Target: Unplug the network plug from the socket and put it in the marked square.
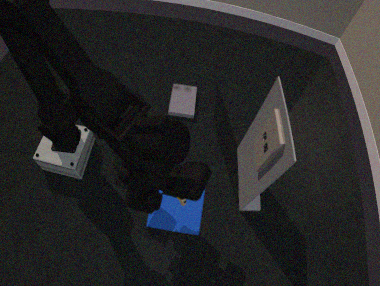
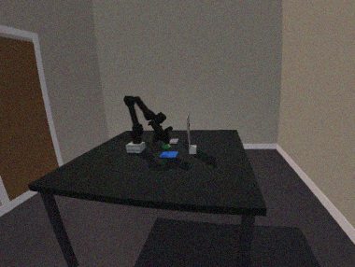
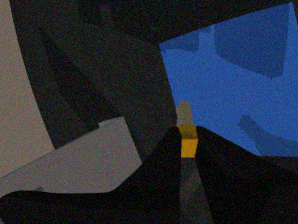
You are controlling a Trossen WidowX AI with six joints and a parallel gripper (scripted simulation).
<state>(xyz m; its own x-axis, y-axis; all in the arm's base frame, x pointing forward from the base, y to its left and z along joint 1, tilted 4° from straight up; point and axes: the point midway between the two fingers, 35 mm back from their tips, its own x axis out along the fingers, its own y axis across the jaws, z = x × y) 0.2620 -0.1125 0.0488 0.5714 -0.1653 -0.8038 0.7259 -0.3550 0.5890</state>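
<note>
My gripper tip is 8 cm above the blue marked square. From my gripper tip the other things lie so: grey panel 16 cm ahead, 8 cm to the left, 5 cm above; then green patch 5 cm behind, 17 cm to the left, 8 cm below; then network plug right at my gripper tip.
</note>
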